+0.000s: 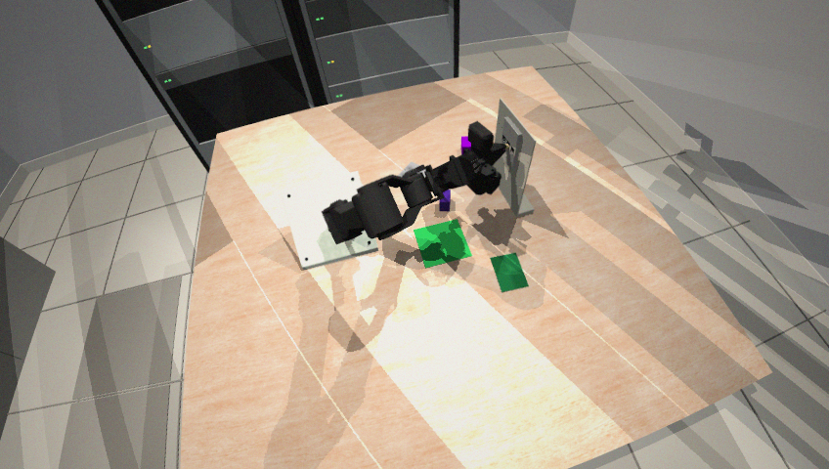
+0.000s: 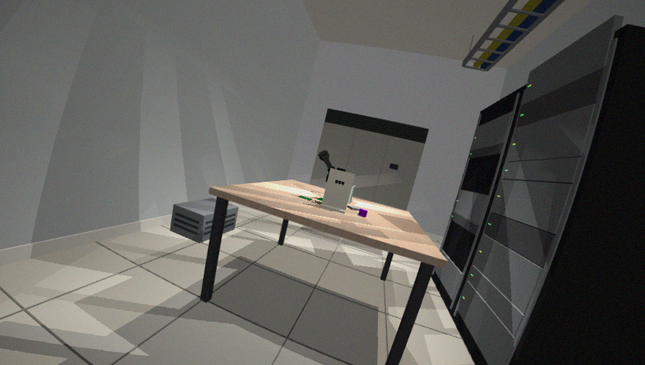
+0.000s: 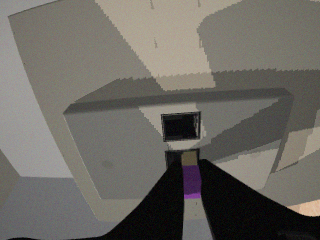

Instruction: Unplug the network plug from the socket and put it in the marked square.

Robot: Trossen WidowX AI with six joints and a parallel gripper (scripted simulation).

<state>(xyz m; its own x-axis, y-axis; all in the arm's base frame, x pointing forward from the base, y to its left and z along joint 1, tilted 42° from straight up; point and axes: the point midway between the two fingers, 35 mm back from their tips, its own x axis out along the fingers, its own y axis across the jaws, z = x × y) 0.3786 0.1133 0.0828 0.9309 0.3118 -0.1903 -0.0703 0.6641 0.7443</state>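
Now: gripper tip 19 cm past the green marked square, 18 cm above it and 11 cm to the left of it. Also, from my gripper tip: purple cube: 20 cm to the left, 16 cm below, 3 cm behind; then upright grey panel: 6 cm below, 3 cm ahead; then network plug: right at my gripper tip.
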